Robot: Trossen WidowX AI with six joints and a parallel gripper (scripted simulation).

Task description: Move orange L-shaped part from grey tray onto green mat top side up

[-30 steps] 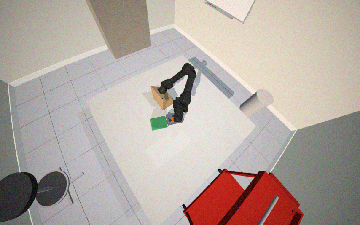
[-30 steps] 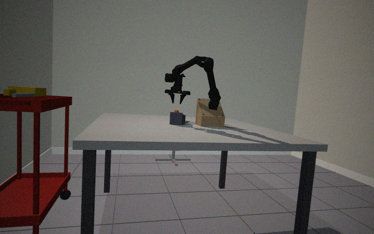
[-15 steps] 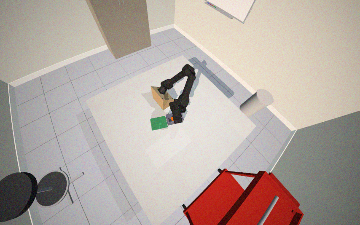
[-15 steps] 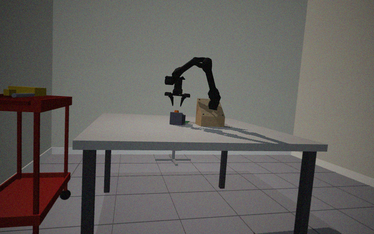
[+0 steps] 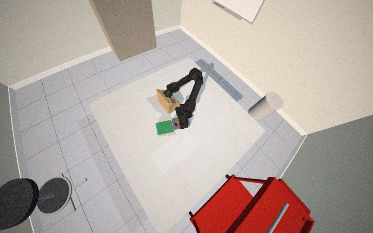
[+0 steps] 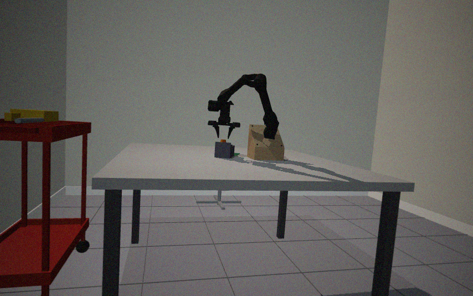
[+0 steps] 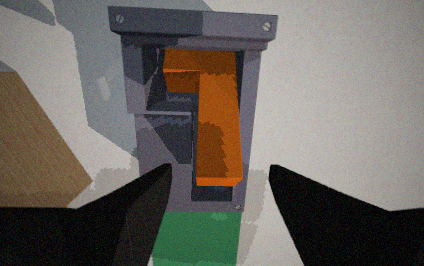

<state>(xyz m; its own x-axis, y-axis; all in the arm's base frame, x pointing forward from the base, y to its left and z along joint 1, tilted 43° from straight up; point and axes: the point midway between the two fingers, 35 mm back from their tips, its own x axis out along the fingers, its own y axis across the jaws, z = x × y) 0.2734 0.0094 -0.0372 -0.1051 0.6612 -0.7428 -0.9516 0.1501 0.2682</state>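
The orange L-shaped part lies 7 cm below my gripper tip and 4 cm to the left of it. Also, from my gripper tip: green mat (13 cm to the right, 12 cm below, 6 cm behind).
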